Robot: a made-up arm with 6 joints.
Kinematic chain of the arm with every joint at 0, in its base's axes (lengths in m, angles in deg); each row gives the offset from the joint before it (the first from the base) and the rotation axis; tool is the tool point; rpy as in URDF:
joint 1: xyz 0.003 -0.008 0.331 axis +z
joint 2: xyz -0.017 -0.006 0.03 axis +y
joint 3: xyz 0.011 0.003 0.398 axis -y
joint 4: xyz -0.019 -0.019 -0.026 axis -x
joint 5: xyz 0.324 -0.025 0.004 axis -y
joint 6: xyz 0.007 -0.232 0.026 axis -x
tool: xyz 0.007 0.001 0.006 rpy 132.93 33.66 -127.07
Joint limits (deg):
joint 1: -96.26..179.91
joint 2: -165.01..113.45
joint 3: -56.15..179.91
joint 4: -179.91..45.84
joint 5: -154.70..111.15
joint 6: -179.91..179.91
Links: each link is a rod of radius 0.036 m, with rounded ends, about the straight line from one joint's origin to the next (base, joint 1, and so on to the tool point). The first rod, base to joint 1, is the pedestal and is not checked.
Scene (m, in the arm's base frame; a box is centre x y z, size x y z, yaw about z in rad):
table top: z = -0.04
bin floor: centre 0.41 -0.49 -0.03 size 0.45 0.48 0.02 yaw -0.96
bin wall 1: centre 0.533 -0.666 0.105 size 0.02 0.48 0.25 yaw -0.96
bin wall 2: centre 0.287 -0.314 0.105 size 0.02 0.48 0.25 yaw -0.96
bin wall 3: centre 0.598 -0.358 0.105 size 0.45 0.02 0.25 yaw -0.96
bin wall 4: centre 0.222 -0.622 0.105 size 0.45 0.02 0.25 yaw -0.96
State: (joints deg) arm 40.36 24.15 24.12 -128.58 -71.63 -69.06
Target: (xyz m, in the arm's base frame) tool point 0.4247 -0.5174 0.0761
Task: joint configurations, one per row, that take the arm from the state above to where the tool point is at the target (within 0.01 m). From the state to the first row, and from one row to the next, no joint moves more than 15 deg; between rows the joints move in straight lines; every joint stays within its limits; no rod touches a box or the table.
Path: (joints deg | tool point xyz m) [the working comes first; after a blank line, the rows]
Joints at the target: -48.47 80.30 70.57 -90.60 -66.48 -67.62
Straight joint move there: touches bin wall 3.

1: 25.49 28.17 29.46 -122.42 -70.82 -68.89 | 0.4243 0.3239 0.4668
2: 10.61 32.19 34.80 -116.25 -70.02 -68.71 | 0.5294 0.1855 0.4461
3: -4.26 36.21 40.14 -110.09 -69.21 -68.54 | 0.5884 0.0155 0.4267
4: -19.13 40.23 45.49 -103.93 -68.40 -68.36 | 0.5923 -0.1706 0.4089
5: -34.01 44.25 50.83 -97.76 -67.59 -68.19 | 0.5369 -0.3547 0.3929
6: -48.88 48.28 56.17 -91.60 -66.79 -68.01 | 0.4247 -0.5174 0.3785
7: -48.74 58.95 60.97 -91.27 -66.68 -67.88 | 0.4352 -0.5293 0.2808
8: -48.60 69.63 65.77 -90.93 -66.58 -67.75 | 0.4354 -0.5295 0.1790
9: -48.47 80.30 70.57 -90.60 -66.48 -67.62 | 0.4247 -0.5174 0.0762

